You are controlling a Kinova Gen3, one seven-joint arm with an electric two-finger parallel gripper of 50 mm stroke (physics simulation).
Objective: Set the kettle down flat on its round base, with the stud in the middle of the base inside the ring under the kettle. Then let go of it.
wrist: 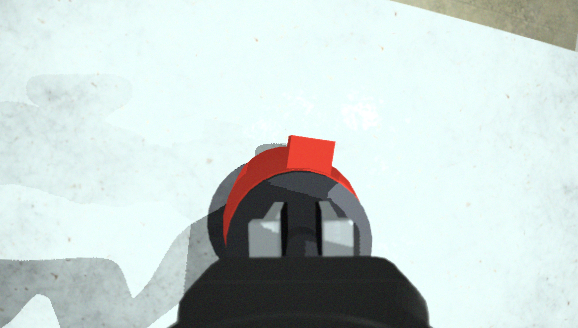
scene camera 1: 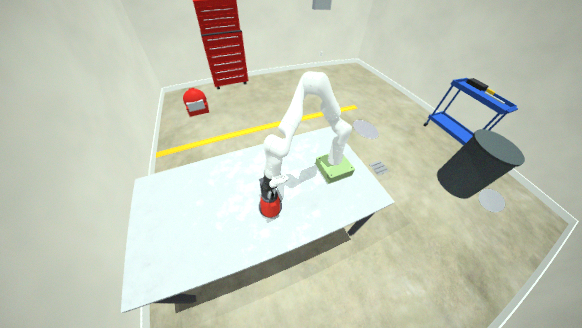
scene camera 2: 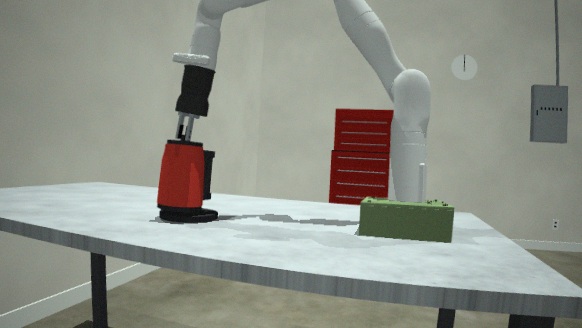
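Observation:
The red kettle [scene camera 1: 270, 206] [scene camera 2: 181, 175] [wrist: 311, 152] with its black lid is over the round black base [scene camera 2: 212, 216] [wrist: 216, 220] on the table. In scene camera 2 its lower rim is off to the left, leaving part of the base bare at the right; it seems to lean slightly. In the wrist view the base sticks out at the kettle's left. My gripper [scene camera 1: 270, 192] [scene camera 2: 184, 137] [wrist: 301, 220] points down at the lid, its fingers shut on the kettle's lid knob. The stud and the ring under the kettle are hidden.
The arm's green mounting block [scene camera 1: 335, 169] [scene camera 2: 406, 223] stands on the table [scene camera 1: 175, 240] [scene camera 2: 300, 260], to the right of the kettle in both scene views. A red tool cabinet [scene camera 1: 225, 57] [scene camera 2: 360, 172], a blue cart [scene camera 1: 482, 95] and a dark bin [scene camera 1: 470, 170] stand away from the table.

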